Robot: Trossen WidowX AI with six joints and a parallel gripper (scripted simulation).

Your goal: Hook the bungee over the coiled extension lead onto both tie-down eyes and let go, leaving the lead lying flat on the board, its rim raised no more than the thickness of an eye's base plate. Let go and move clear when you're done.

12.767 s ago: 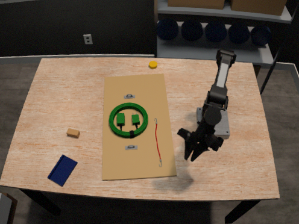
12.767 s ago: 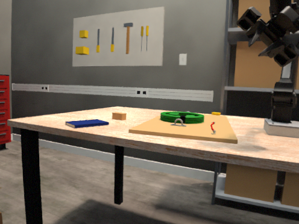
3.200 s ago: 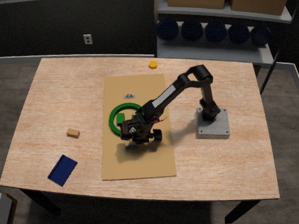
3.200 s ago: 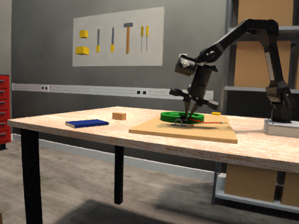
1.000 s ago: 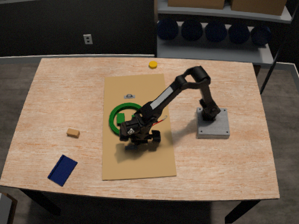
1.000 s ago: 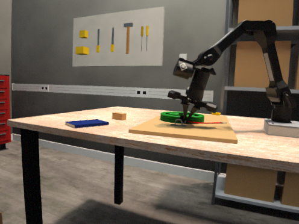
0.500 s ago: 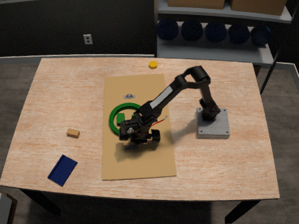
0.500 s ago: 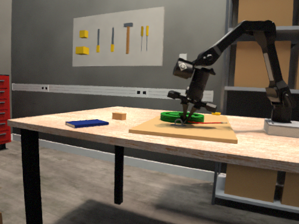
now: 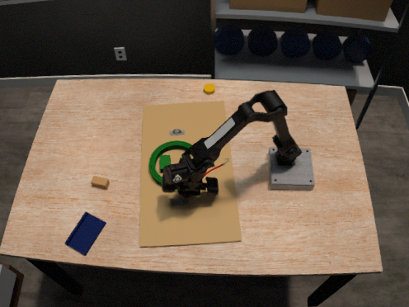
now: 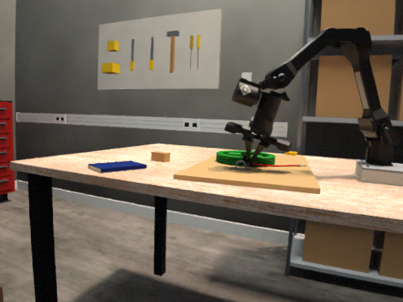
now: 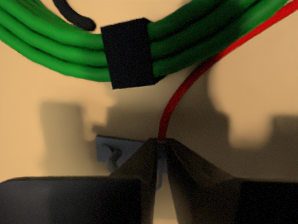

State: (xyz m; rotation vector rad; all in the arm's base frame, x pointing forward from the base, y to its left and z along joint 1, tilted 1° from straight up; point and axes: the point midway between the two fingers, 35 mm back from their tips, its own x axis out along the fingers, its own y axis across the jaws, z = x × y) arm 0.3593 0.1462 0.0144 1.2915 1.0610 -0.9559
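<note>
The coiled extension lead lies 13 cm to the right of my hand, 5 cm ahead of it and 3 cm below it. Round my hand: tan block (33 cm ahead, 6 cm to the right, 4 cm below); yellow disc (53 cm to the right, 8 cm behind, 5 cm below); blue book (36 cm ahead, 14 cm to the left, 5 cm below).
</note>
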